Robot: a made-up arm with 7 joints. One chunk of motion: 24 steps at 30 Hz.
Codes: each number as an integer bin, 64 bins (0 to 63) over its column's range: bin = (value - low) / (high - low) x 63, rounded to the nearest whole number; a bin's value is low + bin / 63 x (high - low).
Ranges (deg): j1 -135..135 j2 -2.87..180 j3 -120.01..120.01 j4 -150..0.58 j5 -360.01..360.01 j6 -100.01..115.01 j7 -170.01..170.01
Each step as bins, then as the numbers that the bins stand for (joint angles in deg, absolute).
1 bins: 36 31 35 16 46 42 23
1 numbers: 19.29 87.11 13.33 -111.76 165.72 43.34 -45.88
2 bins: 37 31 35 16 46 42 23
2 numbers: 23.57 87.11 13.33 -111.76 165.72 43.34 -45.88
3 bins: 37 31 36 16 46 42 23
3 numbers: 23.57 87.11 17.14 -111.76 165.72 43.34 -45.88
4 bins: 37 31 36 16 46 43 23
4 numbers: 23.57 87.11 17.14 -111.76 165.72 46.75 -45.88
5 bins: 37 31 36 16 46 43 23
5 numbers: 23.57 87.11 17.14 -111.76 165.72 46.75 -45.88
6 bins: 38 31 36 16 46 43 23
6 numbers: 27.86 87.11 17.14 -111.76 165.72 46.75 -45.88
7 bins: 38 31 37 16 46 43 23
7 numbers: 27.86 87.11 20.95 -111.76 165.72 46.75 -45.88
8 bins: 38 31 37 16 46 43 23
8 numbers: 27.86 87.11 20.95 -111.76 165.72 46.75 -45.88
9 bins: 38 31 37 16 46 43 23
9 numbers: 27.86 87.11 20.95 -111.76 165.72 46.75 -45.88
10 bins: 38 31 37 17 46 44 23
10 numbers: 27.86 87.11 20.95 -109.37 165.72 50.16 -45.88
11 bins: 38 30 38 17 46 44 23
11 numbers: 27.86 84.21 24.76 -109.37 165.72 50.16 -45.88
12 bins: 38 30 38 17 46 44 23
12 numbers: 27.86 84.21 24.76 -109.37 165.72 50.16 -45.88
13 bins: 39 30 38 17 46 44 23
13 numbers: 32.14 84.21 24.76 -109.37 165.72 50.16 -45.88
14 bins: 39 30 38 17 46 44 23
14 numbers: 32.14 84.21 24.76 -109.37 165.72 50.16 -45.88
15 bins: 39 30 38 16 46 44 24
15 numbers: 32.14 84.21 24.76 -111.76 165.72 50.16 -40.48
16 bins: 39 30 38 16 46 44 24
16 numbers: 32.14 84.21 24.76 -111.76 165.72 50.16 -40.48
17 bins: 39 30 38 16 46 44 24
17 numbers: 32.14 84.21 24.76 -111.76 165.72 50.16 -40.48
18 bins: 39 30 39 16 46 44 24
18 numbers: 32.14 84.21 28.57 -111.76 165.72 50.16 -40.48
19 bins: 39 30 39 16 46 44 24
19 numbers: 32.14 84.21 28.57 -111.76 165.72 50.16 -40.48
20 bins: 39 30 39 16 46 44 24
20 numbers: 32.14 84.21 28.57 -111.76 165.72 50.16 -40.48
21 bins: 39 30 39 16 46 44 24
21 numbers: 32.14 84.21 28.57 -111.76 165.72 50.16 -40.48
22 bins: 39 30 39 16 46 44 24
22 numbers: 32.14 84.21 28.57 -111.76 165.72 50.16 -40.48
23 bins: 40 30 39 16 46 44 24
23 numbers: 36.43 84.21 28.57 -111.76 165.72 50.16 -40.48
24 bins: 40 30 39 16 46 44 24
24 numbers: 36.43 84.21 28.57 -111.76 165.72 50.16 -40.48
